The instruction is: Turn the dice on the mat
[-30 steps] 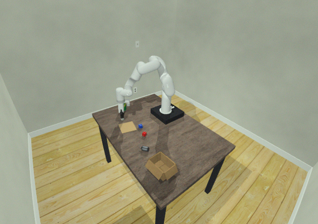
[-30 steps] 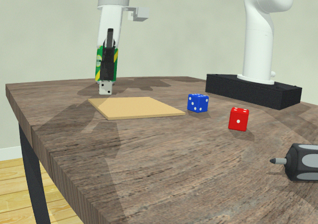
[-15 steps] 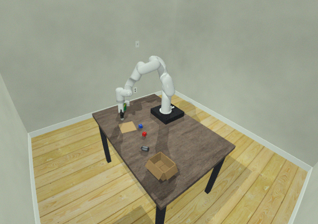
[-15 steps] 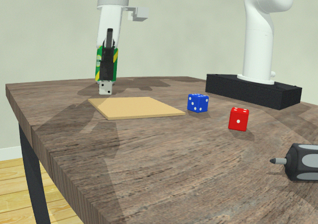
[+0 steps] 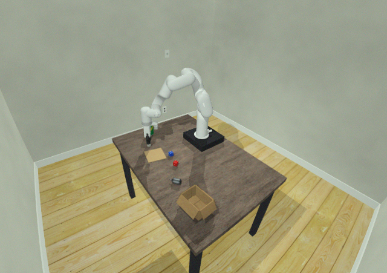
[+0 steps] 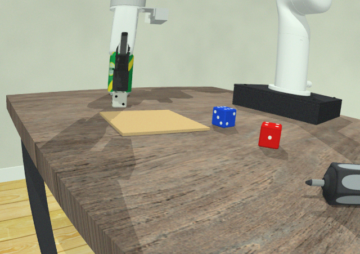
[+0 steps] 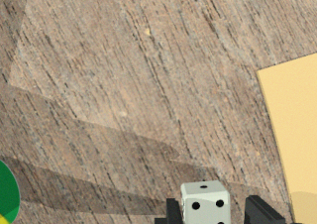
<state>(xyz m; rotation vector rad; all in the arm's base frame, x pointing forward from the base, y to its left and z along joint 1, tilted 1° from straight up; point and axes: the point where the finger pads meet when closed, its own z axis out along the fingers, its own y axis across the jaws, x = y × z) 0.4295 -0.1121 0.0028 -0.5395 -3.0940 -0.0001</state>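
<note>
My hand is 4 cm above the white die. From my hand the other things lie so: blue die: 11 cm behind, 19 cm to the left, 4 cm below; then green can: 6 cm behind, 16 cm to the right, 1 cm above; then tan mat: 14 cm to the left, 5 cm below.
</note>
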